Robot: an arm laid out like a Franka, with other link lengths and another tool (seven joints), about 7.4 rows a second.
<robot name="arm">
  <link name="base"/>
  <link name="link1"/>
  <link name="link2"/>
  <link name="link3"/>
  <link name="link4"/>
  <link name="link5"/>
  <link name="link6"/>
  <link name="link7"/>
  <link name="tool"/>
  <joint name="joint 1" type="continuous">
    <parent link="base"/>
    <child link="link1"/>
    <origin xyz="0 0 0.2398"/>
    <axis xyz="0 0 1"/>
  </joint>
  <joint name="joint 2" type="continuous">
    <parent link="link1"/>
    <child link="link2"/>
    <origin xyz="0 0 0"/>
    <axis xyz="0 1 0"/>
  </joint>
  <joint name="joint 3" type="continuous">
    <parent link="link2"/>
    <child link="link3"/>
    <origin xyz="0 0 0.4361"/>
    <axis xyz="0 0 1"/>
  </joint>
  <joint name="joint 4" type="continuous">
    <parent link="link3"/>
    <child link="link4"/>
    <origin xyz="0.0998 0 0"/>
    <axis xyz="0 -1 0"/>
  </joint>
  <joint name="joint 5" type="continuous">
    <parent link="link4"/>
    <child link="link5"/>
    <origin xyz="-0.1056 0 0.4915"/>
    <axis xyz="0 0 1"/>
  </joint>
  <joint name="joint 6" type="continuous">
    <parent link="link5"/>
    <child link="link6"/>
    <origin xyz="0 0 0"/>
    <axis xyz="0 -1 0"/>
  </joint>
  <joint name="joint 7" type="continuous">
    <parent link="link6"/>
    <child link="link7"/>
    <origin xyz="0.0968 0 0"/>
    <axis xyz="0 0 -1"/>
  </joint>
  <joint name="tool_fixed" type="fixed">
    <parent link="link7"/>
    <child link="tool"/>
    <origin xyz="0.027 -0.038 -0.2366" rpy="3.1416 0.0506 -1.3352"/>
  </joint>
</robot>
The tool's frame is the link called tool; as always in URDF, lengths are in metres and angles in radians. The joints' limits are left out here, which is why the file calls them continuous.
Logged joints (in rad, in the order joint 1, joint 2, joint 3, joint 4, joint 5, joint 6, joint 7), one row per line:
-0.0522, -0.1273, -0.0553, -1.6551, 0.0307, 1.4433, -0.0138
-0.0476, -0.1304, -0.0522, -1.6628, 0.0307, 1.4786, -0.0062
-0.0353, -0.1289, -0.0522, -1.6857, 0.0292, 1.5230, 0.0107
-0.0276, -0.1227, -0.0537, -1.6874, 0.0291, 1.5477, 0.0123
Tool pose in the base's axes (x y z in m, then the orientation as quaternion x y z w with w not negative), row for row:
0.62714, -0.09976, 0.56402, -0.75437, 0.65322, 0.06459, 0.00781
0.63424, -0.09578, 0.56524, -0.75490, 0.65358, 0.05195, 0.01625
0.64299, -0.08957, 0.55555, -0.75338, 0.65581, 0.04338, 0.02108
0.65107, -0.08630, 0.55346, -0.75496, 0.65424, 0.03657, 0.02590
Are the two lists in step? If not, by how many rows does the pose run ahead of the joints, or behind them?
They are in step.
